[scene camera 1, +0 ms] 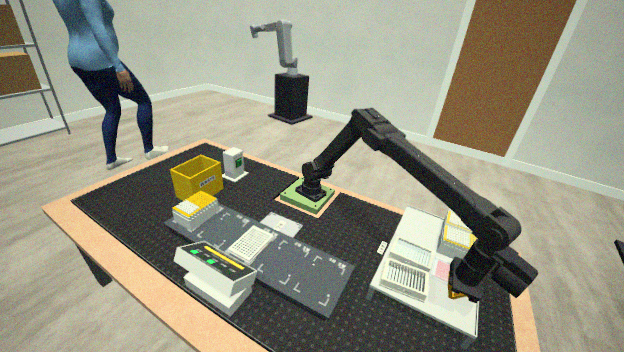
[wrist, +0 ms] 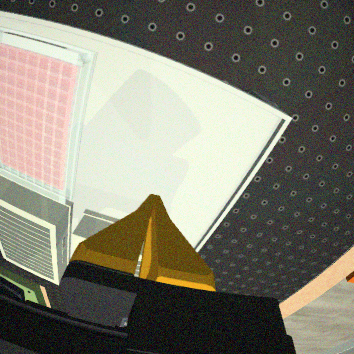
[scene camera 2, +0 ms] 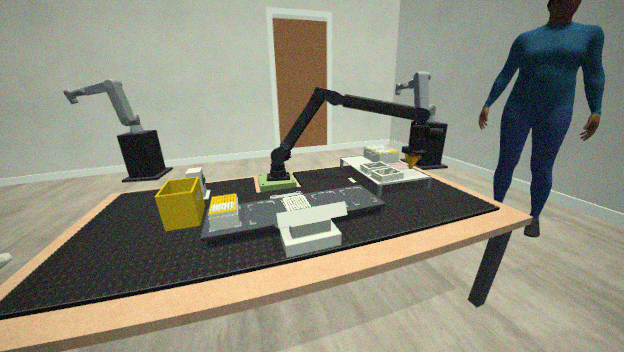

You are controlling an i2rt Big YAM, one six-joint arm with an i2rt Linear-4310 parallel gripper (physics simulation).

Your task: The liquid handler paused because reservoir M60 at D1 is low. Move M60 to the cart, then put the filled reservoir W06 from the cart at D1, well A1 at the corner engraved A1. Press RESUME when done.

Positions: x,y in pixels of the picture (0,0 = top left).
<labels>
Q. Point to a white cart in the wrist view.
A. At 285,118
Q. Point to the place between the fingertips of my gripper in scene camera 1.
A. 450,297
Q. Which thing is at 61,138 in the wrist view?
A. A pink plate.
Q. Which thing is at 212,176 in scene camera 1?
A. A yellow bin.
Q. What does my gripper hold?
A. Nothing.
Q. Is my gripper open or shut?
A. Shut.
</labels>
